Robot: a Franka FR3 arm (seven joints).
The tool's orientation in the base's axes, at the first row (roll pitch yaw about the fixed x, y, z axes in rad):
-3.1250, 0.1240, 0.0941
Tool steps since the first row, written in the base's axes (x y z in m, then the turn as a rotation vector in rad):
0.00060, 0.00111, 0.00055, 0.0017, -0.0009, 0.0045
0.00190, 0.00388, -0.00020, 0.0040, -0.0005, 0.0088
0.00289, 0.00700, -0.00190, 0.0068, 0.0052, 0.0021
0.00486, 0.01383, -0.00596, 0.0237, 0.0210, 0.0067
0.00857, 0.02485, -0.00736, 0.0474, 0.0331, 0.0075
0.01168, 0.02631, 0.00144, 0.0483, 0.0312, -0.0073
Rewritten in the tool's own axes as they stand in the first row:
0.00063, -0.00106, -0.00062, 0.0010, 0.0010, -0.0047
0.00226, -0.00369, -0.00002, 0.0028, 0.0007, -0.0092
0.00374, -0.00667, 0.00156, 0.0069, -0.0046, -0.0029
0.00683, -0.01322, 0.00538, 0.0245, -0.0188, -0.0095
0.01169, -0.02383, 0.00636, 0.0490, -0.0287, -0.0132
0.01381, -0.02515, -0.00276, 0.0515, -0.0265, 0.0014

